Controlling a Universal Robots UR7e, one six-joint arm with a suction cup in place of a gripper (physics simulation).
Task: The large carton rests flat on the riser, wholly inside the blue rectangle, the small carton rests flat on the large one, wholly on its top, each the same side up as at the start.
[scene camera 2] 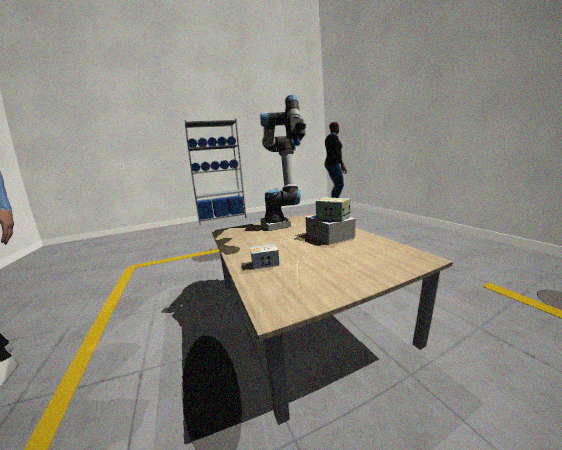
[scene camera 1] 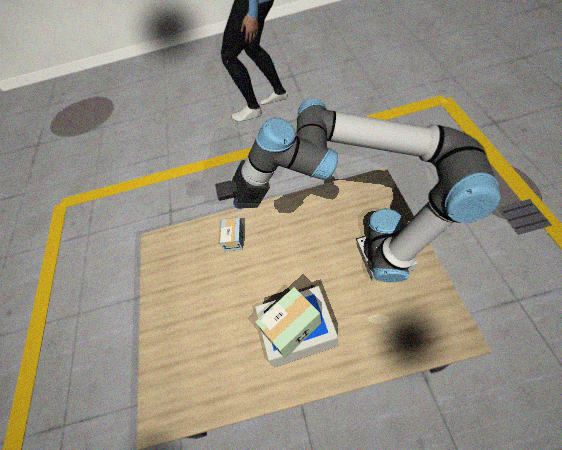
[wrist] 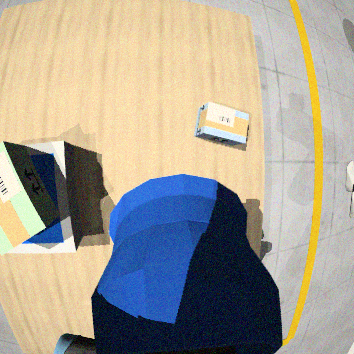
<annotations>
My suction cup [wrist: 181, 267] carries nothing. A large carton [scene camera 1: 293, 318] rests on a riser [scene camera 1: 324, 337]. A small carton [wrist: 216, 122] rests on the table.
</annotations>
